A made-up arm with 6 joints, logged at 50 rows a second.
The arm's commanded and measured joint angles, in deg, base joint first. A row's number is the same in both.
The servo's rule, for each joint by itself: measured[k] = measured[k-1] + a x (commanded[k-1-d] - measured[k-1]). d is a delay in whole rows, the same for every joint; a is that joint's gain. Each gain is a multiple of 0.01, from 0.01 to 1. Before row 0 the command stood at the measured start. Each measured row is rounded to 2 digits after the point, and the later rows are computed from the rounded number. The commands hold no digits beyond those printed.
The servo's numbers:
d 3
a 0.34 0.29 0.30 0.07 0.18 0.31
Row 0, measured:
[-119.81 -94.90 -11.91 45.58 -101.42 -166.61]
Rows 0 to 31, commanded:
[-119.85 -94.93 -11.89 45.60 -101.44 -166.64]
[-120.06 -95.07 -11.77 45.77 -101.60 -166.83]
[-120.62 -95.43 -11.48 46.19 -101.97 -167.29]
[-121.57 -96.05 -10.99 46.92 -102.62 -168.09]
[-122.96 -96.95 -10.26 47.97 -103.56 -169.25]
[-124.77 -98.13 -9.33 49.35 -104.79 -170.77]
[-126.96 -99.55 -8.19 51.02 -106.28 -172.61]
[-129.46 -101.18 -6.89 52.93 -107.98 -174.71]
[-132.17 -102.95 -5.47 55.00 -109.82 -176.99]
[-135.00 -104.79 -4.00 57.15 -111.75 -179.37]
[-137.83 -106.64 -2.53 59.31 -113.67 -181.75]
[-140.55 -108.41 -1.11 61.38 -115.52 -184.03]
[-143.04 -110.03 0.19 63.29 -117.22 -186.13]
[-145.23 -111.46 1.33 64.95 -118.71 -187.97]
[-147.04 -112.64 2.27 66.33 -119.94 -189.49]
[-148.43 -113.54 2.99 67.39 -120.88 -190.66]
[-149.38 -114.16 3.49 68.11 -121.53 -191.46]
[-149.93 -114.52 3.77 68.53 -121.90 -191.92]
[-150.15 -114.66 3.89 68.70 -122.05 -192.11]
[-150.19 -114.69 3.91 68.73 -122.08 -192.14]
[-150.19 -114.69 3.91 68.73 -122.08 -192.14]
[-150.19 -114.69 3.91 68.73 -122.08 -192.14]
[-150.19 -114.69 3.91 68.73 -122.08 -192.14]
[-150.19 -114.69 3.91 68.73 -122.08 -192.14]
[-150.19 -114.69 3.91 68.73 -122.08 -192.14]
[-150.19 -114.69 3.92 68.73 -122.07 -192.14]
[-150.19 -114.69 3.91 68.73 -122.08 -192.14]
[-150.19 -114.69 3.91 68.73 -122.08 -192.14]
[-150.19 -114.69 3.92 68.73 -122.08 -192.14]
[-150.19 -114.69 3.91 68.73 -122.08 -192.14]
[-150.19 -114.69 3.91 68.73 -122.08 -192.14]
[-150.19 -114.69 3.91 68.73 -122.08 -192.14]
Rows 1 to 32, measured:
[-119.81 -94.90 -11.91 45.58 -101.42 -166.61]
[-119.81 -94.90 -11.91 45.58 -101.42 -166.61]
[-119.81 -94.90 -11.91 45.58 -101.42 -166.61]
[-119.82 -94.91 -11.90 45.58 -101.42 -166.62]
[-119.90 -94.96 -11.86 45.59 -101.45 -166.69]
[-120.14 -95.10 -11.75 45.63 -101.54 -166.88]
[-120.63 -95.38 -11.52 45.72 -101.73 -167.26]
[-121.42 -95.84 -11.14 45.88 -102.06 -167.88]
[-122.56 -96.50 -10.60 46.12 -102.55 -168.78]
[-124.06 -97.38 -9.88 46.46 -103.22 -169.97]
[-125.90 -98.48 -8.98 46.91 -104.08 -171.44]
[-128.03 -99.78 -7.93 47.48 -105.11 -173.16]
[-130.40 -101.23 -6.75 48.16 -106.31 -175.09]
[-132.93 -102.80 -5.48 48.94 -107.63 -177.15]
[-135.52 -104.43 -4.17 49.81 -109.05 -179.28]
[-138.08 -106.05 -2.86 50.75 -110.52 -181.40]
[-140.51 -107.62 -1.60 51.74 -111.99 -183.44]
[-142.73 -109.08 -0.44 52.76 -113.42 -185.32]
[-144.67 -110.37 0.59 53.78 -114.76 -186.98]
[-146.27 -111.47 1.46 54.78 -115.98 -188.37]
[-147.51 -112.35 2.15 55.74 -117.05 -189.47]
[-148.41 -113.02 2.67 56.65 -117.95 -190.29]
[-149.02 -113.50 3.04 57.50 -118.69 -190.86]
[-149.42 -113.85 3.30 58.29 -119.30 -191.26]
[-149.68 -114.09 3.48 59.02 -119.80 -191.53]
[-149.85 -114.26 3.61 59.70 -120.21 -191.72]
[-149.97 -114.38 3.70 60.33 -120.55 -191.85]
[-150.04 -114.47 3.76 60.92 -120.83 -191.94]
[-150.09 -114.53 3.81 61.47 -121.05 -192.00]
[-150.12 -114.58 3.84 61.98 -121.24 -192.04]
[-150.14 -114.61 3.86 62.45 -121.39 -192.07]
[-150.16 -114.63 3.88 62.89 -121.51 -192.09]

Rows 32 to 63, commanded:
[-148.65 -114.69 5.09 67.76 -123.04 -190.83]
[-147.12 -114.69 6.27 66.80 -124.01 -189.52]
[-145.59 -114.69 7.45 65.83 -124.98 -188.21]
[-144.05 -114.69 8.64 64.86 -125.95 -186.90]
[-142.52 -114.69 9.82 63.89 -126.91 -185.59]
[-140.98 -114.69 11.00 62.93 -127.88 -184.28]
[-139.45 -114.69 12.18 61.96 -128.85 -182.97]
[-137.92 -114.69 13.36 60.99 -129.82 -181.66]
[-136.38 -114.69 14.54 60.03 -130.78 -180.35]
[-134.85 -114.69 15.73 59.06 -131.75 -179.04]
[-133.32 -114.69 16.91 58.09 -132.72 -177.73]
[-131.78 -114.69 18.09 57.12 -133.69 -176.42]
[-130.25 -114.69 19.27 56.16 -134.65 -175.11]
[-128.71 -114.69 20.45 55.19 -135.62 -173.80]
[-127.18 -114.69 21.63 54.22 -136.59 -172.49]
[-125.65 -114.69 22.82 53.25 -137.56 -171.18]
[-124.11 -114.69 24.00 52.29 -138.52 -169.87]
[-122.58 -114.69 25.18 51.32 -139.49 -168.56]
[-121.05 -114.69 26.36 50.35 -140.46 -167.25]
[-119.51 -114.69 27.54 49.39 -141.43 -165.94]
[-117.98 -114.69 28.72 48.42 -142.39 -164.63]
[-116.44 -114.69 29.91 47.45 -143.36 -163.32]
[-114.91 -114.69 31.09 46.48 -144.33 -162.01]
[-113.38 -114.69 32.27 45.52 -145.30 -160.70]
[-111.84 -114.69 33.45 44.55 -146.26 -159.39]
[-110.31 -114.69 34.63 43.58 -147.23 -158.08]
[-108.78 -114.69 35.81 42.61 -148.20 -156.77]
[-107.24 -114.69 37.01 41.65 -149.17 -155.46]
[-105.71 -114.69 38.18 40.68 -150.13 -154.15]
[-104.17 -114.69 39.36 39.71 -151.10 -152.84]
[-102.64 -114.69 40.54 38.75 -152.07 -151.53]
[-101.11 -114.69 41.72 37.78 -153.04 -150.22]
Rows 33 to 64, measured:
[-150.17 -114.65 3.89 63.30 -121.61 -192.11]
[-150.18 -114.66 3.90 63.68 -121.69 -192.12]
[-150.18 -114.67 3.90 64.03 -121.76 -192.13]
[-149.66 -114.68 4.26 64.29 -121.99 -191.73]
[-148.80 -114.68 4.86 64.47 -122.35 -191.04]
[-147.71 -114.68 5.64 64.57 -122.82 -190.16]
[-146.47 -114.68 6.54 64.59 -123.38 -189.15]
[-145.13 -114.68 7.52 64.54 -124.02 -188.05]
[-143.72 -114.68 8.56 64.43 -124.71 -186.88]
[-142.27 -114.68 9.65 64.26 -125.46 -185.67]
[-140.79 -114.68 10.76 64.03 -126.24 -184.43]
[-139.29 -114.68 11.89 63.75 -127.06 -183.17]
[-137.78 -114.68 13.04 63.42 -127.90 -181.89]
[-136.26 -114.68 14.20 63.05 -128.77 -180.60]
[-134.74 -114.68 15.37 62.63 -129.66 -179.30]
[-133.21 -114.68 16.54 62.18 -130.56 -178.00]
[-131.68 -114.68 17.71 61.69 -131.47 -176.70]
[-130.15 -114.68 18.89 61.17 -132.39 -175.39]
[-128.62 -114.68 20.07 60.62 -133.32 -174.08]
[-127.09 -114.68 21.25 60.04 -134.26 -172.77]
[-125.56 -114.68 22.43 59.43 -135.20 -171.46]
[-124.03 -114.68 23.61 58.79 -136.15 -170.15]
[-122.49 -114.68 24.79 58.13 -137.10 -168.84]
[-120.96 -114.68 25.97 57.45 -138.05 -167.53]
[-119.42 -114.68 27.15 56.75 -139.01 -166.22]
[-117.89 -114.68 28.33 56.03 -139.97 -164.91]
[-116.36 -114.68 29.51 55.29 -140.93 -163.60]
[-114.82 -114.68 30.69 54.54 -141.89 -162.29]
[-113.29 -114.68 31.87 53.77 -142.85 -160.98]
[-111.76 -114.68 33.05 52.99 -143.81 -159.67]
[-110.22 -114.68 34.24 52.20 -144.77 -158.36]
[-108.69 -114.68 35.42 51.39 -145.73 -157.05]

